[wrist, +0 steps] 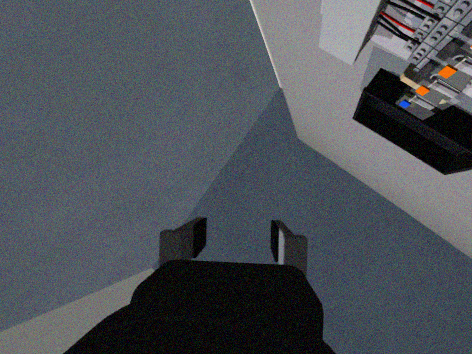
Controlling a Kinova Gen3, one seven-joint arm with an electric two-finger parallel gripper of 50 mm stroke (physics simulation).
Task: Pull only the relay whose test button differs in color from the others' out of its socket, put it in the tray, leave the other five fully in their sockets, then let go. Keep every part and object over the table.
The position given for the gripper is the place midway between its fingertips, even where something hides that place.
Observation:
In view: the gripper (238, 232) and a clear-cased relay (419, 107).

